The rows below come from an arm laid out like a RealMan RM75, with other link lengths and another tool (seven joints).
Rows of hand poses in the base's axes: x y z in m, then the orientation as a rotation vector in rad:
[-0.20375 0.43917 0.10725 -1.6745 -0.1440 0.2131]
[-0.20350 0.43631 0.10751 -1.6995 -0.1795 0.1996]
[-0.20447 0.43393 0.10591 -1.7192 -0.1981 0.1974]
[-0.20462 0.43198 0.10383 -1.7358 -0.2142 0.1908]
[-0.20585 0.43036 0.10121 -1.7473 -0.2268 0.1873]
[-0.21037 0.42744 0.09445 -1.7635 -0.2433 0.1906]
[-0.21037 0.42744 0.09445 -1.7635 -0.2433 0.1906]
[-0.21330 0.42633 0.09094 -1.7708 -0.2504 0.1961]
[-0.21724 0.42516 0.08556 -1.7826 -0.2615 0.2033]
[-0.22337 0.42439 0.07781 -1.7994 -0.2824 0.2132]
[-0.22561 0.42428 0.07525 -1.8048 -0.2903 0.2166]
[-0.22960 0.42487 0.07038 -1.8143 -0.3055 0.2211]
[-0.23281 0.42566 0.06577 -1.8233 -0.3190 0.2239]
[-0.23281 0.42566 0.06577 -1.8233 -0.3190 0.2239]
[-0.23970 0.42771 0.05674 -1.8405 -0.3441 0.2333]
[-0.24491 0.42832 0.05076 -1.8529 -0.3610 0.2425]
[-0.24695 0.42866 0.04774 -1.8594 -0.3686 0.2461]
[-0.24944 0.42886 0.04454 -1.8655 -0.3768 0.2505]
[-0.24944 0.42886 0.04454 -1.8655 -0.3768 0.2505]
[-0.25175 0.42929 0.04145 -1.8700 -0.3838 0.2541]
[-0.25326 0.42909 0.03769 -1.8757 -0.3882 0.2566]
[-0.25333 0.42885 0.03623 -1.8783 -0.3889 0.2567]
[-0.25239 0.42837 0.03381 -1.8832 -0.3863 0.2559]
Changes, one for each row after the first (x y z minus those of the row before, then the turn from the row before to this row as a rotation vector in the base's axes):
[0.00025 -0.00286 0.00026 -0.0218 -0.0325 0.0153]
[-0.00097 -0.00238 -0.00160 -0.0187 -0.0146 0.0107]
[-0.00015 -0.00195 -0.00208 -0.0152 -0.0156 0.0065]
[-0.00123 -0.00162 -0.00262 -0.0107 -0.0109 0.0061]
[-0.00452 -0.00292 -0.00676 -0.0162 -0.0091 0.0123]
[0.00000 0.00000 0.00000 0.0000 0.0000 0.0000]
[-0.00293 -0.00111 -0.00351 -0.0079 -0.0013 0.0075]
[-0.00394 -0.00117 -0.00538 -0.0126 -0.0029 0.0109]
[-0.00613 -0.00077 -0.00775 -0.0179 -0.0072 0.0187]
[-0.00224 -0.00011 -0.00256 -0.0058 -0.0028 0.0069]
[-0.00399 0.00059 -0.00487 -0.0100 -0.0066 0.0122]
[-0.00321 0.00079 -0.00461 -0.0093 -0.0067 0.0102]
[0.00000 0.00000 0.00000 0.0000 0.0000 0.0000]
[-0.00689 0.00205 -0.00903 -0.0185 -0.0098 0.0210]
[-0.00521 0.00061 -0.00598 -0.0139 -0.0048 0.0155]
[-0.00204 0.00034 -0.00302 -0.0071 -0.0027 0.0066]
[-0.00249 0.00020 -0.00320 -0.0069 -0.0024 0.0074]
[0.00000 0.00000 0.00000 0.0000 0.0000 0.0000]
[-0.00231 0.00043 -0.00309 -0.0051 -0.0020 0.0063]
[-0.00151 -0.00020 -0.00376 -0.0061 -0.0017 0.0039]
[-0.00007 -0.00024 -0.00146 -0.0025 -0.0008 0.0003]
[0.00094 -0.00048 -0.00242 -0.0046 -0.0002 -0.0026]

